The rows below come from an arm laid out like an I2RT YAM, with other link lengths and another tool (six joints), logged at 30 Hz.
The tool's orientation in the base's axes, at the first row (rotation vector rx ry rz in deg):
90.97 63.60 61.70
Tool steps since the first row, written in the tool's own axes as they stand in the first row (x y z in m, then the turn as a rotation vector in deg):
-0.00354 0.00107 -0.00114 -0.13 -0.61 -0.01
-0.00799 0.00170 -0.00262 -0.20 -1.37 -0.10
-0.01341 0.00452 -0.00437 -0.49 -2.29 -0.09
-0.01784 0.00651 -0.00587 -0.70 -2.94 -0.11
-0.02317 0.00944 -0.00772 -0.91 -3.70 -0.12
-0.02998 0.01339 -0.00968 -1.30 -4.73 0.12
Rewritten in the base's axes. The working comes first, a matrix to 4 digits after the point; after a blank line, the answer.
The tool's axes in the first row as the columns of a matrix, in the base's axes (used below as rounded here):
0.2202 0.1866 0.9575
0.9627 -0.2000 -0.1824
0.1575 0.9619 -0.2236

-0.00167 -0.00341 0.00073 -0.15 0.00 -0.60
-0.00395 -0.00755 0.00096 -0.40 0.10 -1.33
-0.00629 -0.01302 0.00321 -0.62 0.00 -2.26
-0.00833 -0.01741 0.00476 -0.81 -0.07 -2.91
-0.01073 -0.02279 0.00716 -1.01 -0.11 -3.68
-0.01337 -0.02977 0.01032 -1.05 -0.33 -4.78

